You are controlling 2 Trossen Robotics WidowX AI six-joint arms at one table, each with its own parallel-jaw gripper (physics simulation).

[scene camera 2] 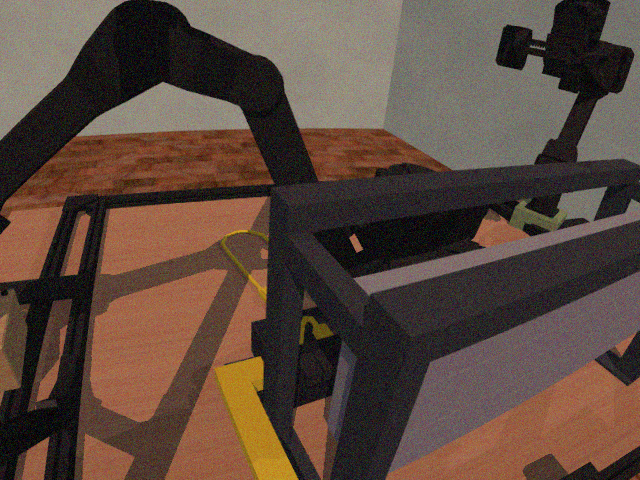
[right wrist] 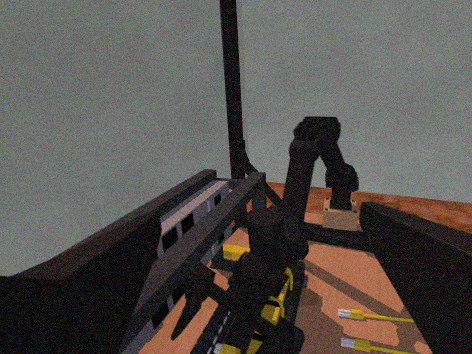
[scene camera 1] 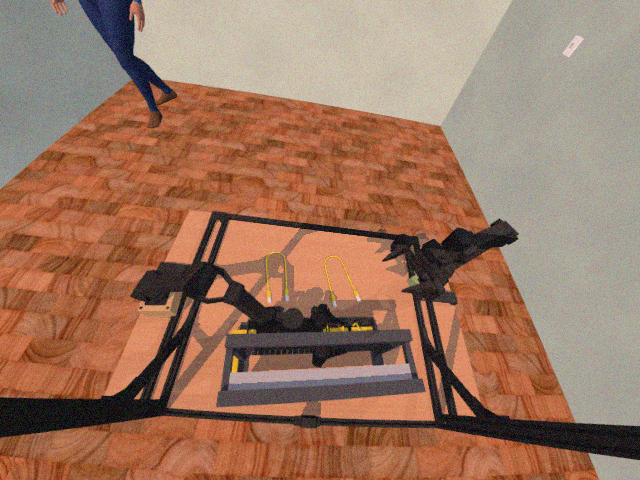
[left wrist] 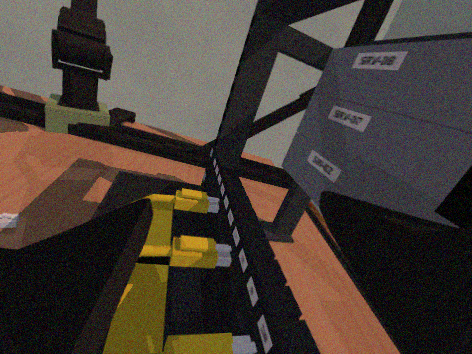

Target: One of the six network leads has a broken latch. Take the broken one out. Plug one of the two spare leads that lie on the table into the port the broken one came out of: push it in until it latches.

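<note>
Yellow network leads sit plugged into the black patch panel behind the dark rack. In the left wrist view I see three plugs: a far one, a middle one and a near one. I cannot tell which latch is broken. My left gripper is open and empty, low behind the rack, astride the panel beside the plugs. Two spare yellow leads lie on the table beyond; their plugs show in the right wrist view. My right gripper is open and empty, raised at the table's right edge.
Grey server units labelled SRV-08, SRV-07 and SW-02 fill the rack. A black frame runs around the orange table. A thick yellow cable bundle runs beside the rack's post. A person in blue walks at the far left.
</note>
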